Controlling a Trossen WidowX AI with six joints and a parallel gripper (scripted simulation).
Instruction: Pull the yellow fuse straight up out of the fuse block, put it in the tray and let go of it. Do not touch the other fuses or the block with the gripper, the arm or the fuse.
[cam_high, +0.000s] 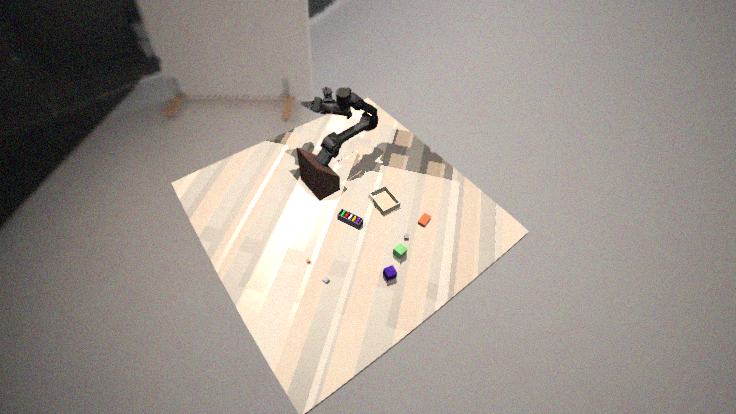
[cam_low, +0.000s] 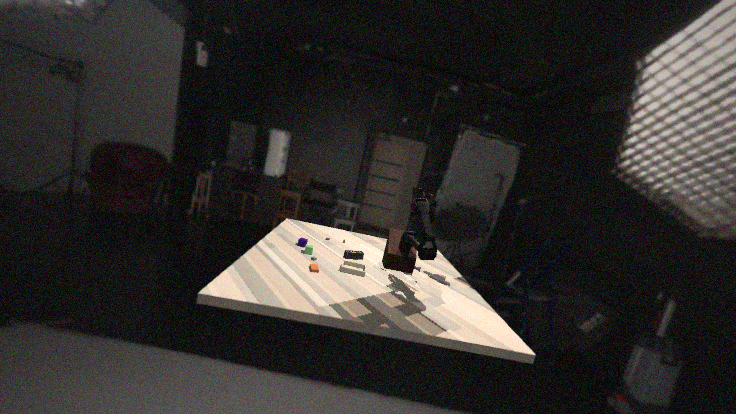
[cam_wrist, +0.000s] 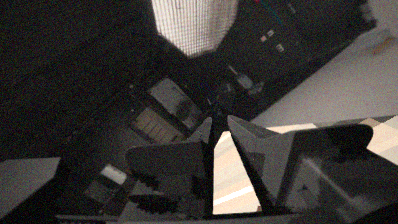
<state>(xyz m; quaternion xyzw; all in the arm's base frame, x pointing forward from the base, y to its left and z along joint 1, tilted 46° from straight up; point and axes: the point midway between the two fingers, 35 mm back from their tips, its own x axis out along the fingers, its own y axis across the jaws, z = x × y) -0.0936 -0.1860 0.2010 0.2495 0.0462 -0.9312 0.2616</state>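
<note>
My gripper tip is now 42 cm short of the yellow fuse, 3 cm to the left of it and 39 cm above it. From my gripper tip the other things lie so: green fuse: 36 cm ahead, 5 cm to the right, 39 cm below; purple fuse: 43 cm ahead, 2 cm to the right, 39 cm below; red fuse: 38 cm ahead, 4 cm to the right, 39 cm below.
</note>
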